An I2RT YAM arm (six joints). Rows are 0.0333 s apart.
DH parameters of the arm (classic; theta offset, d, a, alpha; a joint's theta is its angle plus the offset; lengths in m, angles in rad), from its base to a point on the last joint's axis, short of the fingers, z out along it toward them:
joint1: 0 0.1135 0.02 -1.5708
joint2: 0 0 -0.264 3.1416
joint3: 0.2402 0 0.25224 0
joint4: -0.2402 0 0.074 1.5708
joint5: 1.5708 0 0 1.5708
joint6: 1.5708 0.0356 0 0
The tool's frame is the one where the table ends.
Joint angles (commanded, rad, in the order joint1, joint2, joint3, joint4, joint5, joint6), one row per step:
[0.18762, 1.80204, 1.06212, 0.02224, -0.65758, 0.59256]
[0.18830, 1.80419, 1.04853, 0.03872, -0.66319, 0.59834]
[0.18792, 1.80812, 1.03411, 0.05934, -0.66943, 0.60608]
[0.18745, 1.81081, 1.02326, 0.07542, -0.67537, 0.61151]
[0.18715, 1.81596, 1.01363, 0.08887, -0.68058, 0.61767]
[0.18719, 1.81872, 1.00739, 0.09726, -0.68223, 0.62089]
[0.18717, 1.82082, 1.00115, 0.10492, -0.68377, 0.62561]
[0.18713, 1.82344, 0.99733, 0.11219, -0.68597, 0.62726]
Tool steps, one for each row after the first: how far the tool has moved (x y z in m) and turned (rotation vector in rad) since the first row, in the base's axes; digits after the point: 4 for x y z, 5 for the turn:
[-0.0015, 0.0001, -0.0035, 0.00648, 0.00409, 0.00191]
[-0.0027, -0.0001, -0.0074, 0.01454, 0.00818, 0.00225]
[-0.0037, -0.0003, -0.0103, 0.02136, 0.01033, 0.00350]
[-0.0045, -0.0004, -0.0138, 0.02731, 0.01674, 0.00397]
[-0.0051, -0.0004, -0.0159, 0.02975, 0.01987, 0.00359]
[-0.0058, -0.0005, -0.0178, 0.03280, 0.02414, 0.00230]
[-0.0060, -0.0005, -0.0193, 0.03512, 0.02481, 0.00311]

